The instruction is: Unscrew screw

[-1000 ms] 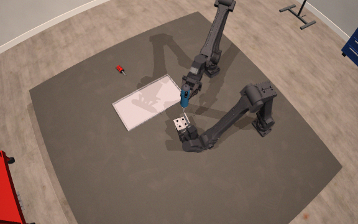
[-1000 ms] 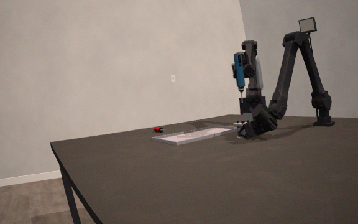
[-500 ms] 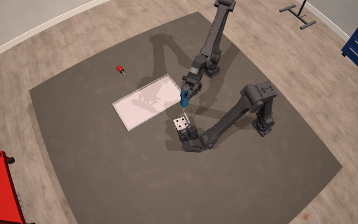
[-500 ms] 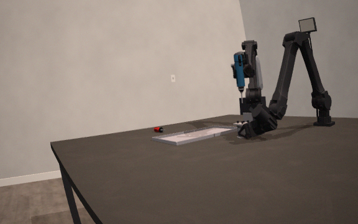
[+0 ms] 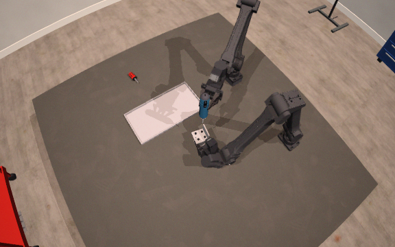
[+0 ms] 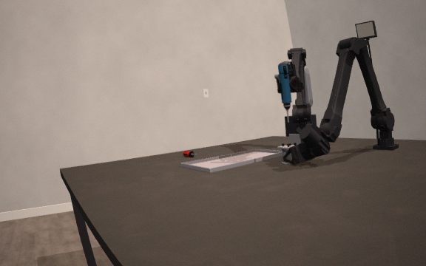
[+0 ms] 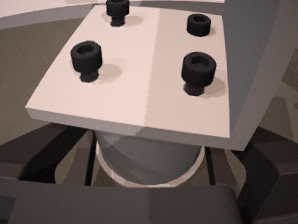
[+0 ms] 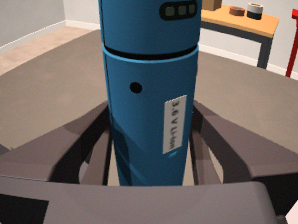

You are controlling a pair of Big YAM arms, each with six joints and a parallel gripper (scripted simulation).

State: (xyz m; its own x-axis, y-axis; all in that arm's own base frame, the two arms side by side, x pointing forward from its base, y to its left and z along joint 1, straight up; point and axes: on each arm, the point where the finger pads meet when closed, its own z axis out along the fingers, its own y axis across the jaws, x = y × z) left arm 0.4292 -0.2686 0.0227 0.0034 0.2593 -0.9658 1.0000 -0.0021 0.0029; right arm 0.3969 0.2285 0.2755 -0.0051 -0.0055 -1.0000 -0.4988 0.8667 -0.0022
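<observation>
My left hand is 50 mm below the white bracket plate. From my left hand the other things lie so: red tool: 90 mm ahead, 580 mm to the right, 10 mm below; then flat white tray: 60 mm ahead, 260 mm to the right, 20 mm below.
</observation>
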